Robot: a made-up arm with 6 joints.
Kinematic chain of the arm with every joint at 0, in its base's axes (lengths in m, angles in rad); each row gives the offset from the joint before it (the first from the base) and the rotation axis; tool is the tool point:
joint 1: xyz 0 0 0.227 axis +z
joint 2: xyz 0 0 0 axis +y
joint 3: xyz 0 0 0.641 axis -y
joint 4: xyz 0 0 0 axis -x
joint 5: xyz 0.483 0 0 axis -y
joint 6: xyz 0 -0.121 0 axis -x
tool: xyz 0 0 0
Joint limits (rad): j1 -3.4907..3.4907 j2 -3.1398..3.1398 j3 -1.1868..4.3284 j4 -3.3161..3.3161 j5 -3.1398..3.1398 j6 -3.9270..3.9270
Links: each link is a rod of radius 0.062 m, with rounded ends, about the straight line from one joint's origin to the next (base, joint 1, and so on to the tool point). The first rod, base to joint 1, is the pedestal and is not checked.
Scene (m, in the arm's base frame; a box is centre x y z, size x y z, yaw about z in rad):
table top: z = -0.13
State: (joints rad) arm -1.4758 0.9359 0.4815 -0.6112 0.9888 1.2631
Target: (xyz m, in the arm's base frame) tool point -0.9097 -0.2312 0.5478
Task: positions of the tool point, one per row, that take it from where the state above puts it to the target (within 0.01 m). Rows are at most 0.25 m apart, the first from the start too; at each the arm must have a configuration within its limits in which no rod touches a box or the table.
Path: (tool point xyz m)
1: -0.2521 -0.8976 0.3744
2: -0.4784 -0.8063 0.4168
3: -0.6728 -0.6568 0.4599
4: -0.8204 -0.4602 0.5036
5: -0.9097 -0.2312 0.5478

